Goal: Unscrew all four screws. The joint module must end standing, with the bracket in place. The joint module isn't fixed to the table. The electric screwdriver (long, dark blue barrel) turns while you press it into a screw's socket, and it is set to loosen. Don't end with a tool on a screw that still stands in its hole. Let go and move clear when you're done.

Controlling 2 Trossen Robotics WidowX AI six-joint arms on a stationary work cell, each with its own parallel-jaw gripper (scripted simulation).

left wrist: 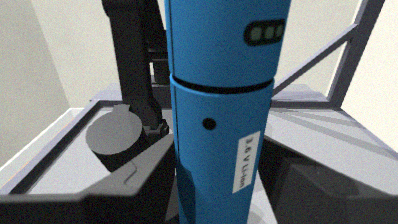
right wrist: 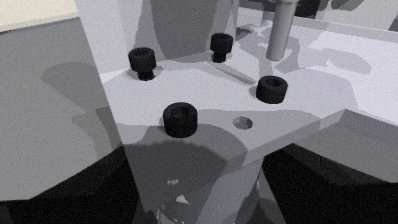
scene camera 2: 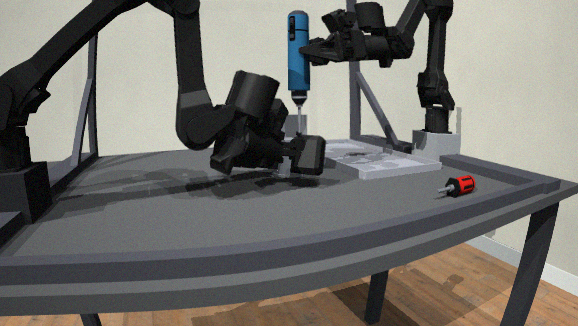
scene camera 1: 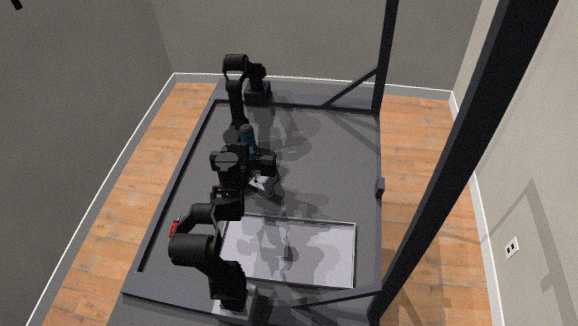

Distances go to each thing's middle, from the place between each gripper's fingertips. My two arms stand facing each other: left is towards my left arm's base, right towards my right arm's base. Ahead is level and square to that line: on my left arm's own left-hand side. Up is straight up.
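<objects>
Bracket (right wrist: 164, 168): 2 cm behind my right hand (scene camera 2: 290, 158), 2 cm to the left of it, 3 cm above it. Shallow pale tray (scene camera 1: 298, 251), from my right hand: 25 cm to the left, 3 cm below, 9 cm behind.
My left gripper: 30 mm past the bracket, 30 mm to the left of it, 160 mm above it. Shallow pale tray, from my left hand: 100 mm behind, 190 mm to the left, 230 mm below.
</objects>
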